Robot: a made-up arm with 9 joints. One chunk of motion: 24 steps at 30 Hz.
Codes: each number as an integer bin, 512 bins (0 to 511) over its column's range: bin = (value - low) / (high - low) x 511, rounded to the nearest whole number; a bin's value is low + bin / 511 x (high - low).
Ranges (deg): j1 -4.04..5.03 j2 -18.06..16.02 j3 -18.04..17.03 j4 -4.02..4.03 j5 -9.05..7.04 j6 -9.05..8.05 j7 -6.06..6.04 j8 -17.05..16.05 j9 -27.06..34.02
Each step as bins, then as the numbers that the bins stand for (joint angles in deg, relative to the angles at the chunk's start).
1 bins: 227 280 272 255 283 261 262 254 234
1 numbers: -0.01 0.61 0.63 0.00 -0.14 -0.32 0.14 -0.60 0.91
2 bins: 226 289 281 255 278 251 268 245 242
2 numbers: -0.03 1.21 1.25 0.00 -0.30 -0.65 0.29 -1.18 1.87
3 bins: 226 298 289 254 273 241 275 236 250
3 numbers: -0.03 1.81 1.79 -0.02 -0.45 -0.99 0.45 -1.76 2.82
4 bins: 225 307 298 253 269 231 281 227 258
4 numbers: -0.05 2.41 2.41 -0.03 -0.58 -1.32 0.59 -2.35 3.78
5 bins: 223 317 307 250 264 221 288 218 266
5 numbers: -0.08 3.08 3.03 -0.08 -0.74 -1.65 0.76 -2.93 4.74
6 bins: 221 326 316 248 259 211 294 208 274
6 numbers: -0.12 3.68 3.65 -0.11 -0.89 -1.99 0.90 -3.58 5.69
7 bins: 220 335 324 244 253 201 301 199 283
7 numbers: -0.14 4.28 4.20 -0.18 -1.08 -2.32 1.07 -4.16 6.77
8 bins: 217 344 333 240 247 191 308 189 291
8 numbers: -0.19 4.88 4.81 -0.24 -1.27 -2.66 1.23 -4.81 7.72
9 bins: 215 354 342 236 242 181 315 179 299
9 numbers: -0.22 5.55 5.43 -0.30 -1.43 -2.99 1.40 -5.46 8.68
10 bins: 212 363 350 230 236 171 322 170 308
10 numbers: -0.28 6.15 5.98 -0.40 -1.62 -3.33 1.56 -6.04 9.76
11 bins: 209 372 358 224 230 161 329 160 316
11 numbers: -0.33 6.75 6.53 -0.49 -1.81 -3.66 1.73 -6.69 10.71
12 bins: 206 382 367 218 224 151 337 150 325
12 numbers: -0.38 7.42 7.15 -0.59 -2.00 -4.00 1.92 -7.33 11.79
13 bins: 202 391 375 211 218 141 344 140 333
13 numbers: -0.45 8.02 7.70 -0.70 -2.19 -4.33 2.09 -7.98 12.74
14 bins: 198 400 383 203 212 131 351 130 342
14 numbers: -0.53 8.62 8.25 -0.82 -2.37 -4.67 2.25 -8.63 13.82
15 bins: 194 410 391 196 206 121 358 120 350
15 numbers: -0.60 9.28 8.79 -0.93 -2.56 -5.00 2.42 -9.28 14.78
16 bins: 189 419 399 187 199 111 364 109 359
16 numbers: -0.69 9.88 9.34 -1.07 -2.78 -5.34 2.56 -9.99 15.85
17 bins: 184 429 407 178 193 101 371 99 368
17 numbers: -0.77 10.55 9.89 -1.22 -2.97 -5.67 2.72 -10.64 16.93
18 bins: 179 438 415 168 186 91 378 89 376
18 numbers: -0.86 11.15 10.44 -1.37 -3.19 -6.00 2.89 -11.29 17.88
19 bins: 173 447 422 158 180 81 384 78 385
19 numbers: -0.97 11.75 10.92 -1.53 -3.38 -6.34 3.03 -12.00 18.96
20 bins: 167 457 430 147 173 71 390 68 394
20 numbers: -1.08 12.42 11.47 -1.70 -3.60 -6.67 3.17 -12.65 20.03
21 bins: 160 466 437 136 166 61 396 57 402
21 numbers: -1.20 13.02 11.95 -1.88 -3.82 -7.01 3.32 -13.36 20.99
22 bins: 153 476 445 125 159 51 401 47 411
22 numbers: -1.32 13.69 12.50 -2.05 -4.04 -7.34 3.44 -14.01 22.07
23 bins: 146 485 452 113 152 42 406 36 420
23 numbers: -1.45 14.29 12.98 -2.24 -4.26 -7.64 3.55 -14.72 23.14
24 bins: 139 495 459 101 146 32 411 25 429
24 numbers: -1.57 14.95 13.46 -2.43 -4.45 -7.98 3.67 -15.43 24.22
